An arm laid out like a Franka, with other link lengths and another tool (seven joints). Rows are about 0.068 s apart.
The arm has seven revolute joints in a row. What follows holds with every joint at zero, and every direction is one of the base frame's.
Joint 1 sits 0.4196 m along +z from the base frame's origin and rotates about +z.
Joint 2 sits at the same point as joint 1 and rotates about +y.
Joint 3 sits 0.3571 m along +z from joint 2 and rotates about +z.
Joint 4 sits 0.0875 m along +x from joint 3 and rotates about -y.
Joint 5 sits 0.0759 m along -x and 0.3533 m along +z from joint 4 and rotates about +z.
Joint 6 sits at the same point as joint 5 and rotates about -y.
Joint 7 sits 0.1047 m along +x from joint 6 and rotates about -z.
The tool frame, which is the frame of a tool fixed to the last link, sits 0.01 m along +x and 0.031 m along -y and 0.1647 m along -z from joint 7; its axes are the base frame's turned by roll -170, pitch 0 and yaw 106.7 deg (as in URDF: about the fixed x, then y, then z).
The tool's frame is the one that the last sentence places.
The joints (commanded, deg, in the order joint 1, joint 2, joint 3, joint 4, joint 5, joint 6, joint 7), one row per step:
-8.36 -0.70 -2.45 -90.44 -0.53 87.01 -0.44
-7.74 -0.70 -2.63 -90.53 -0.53 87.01 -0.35
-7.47 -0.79 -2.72 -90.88 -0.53 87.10 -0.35
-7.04 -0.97 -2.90 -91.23 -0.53 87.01 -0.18
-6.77 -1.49 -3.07 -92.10 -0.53 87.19 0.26
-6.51 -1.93 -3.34 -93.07 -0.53 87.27 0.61
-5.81 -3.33 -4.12 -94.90 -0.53 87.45 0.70
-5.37 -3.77 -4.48 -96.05 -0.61 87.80 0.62
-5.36 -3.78 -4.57 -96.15 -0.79 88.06 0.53
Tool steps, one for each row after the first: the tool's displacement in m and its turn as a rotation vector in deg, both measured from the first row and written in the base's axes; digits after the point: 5 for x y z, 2 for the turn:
0.00082 0.00406 -0.00072 0.01 0.09 0.35
0.00051 0.00583 -0.00251 0.05 0.25 0.53
-0.00069 0.00836 -0.00379 0.10 0.51 0.61
-0.00401 0.00968 -0.00555 0.13 0.67 0.27
-0.00764 0.01002 -0.00907 0.23 1.11 -0.08
-0.01685 0.01034 -0.01057 0.39 1.34 -0.24
-0.01972 0.01116 -0.01513 0.43 1.70 -0.07
-0.01939 0.00982 -0.01529 0.24 1.57 -0.06

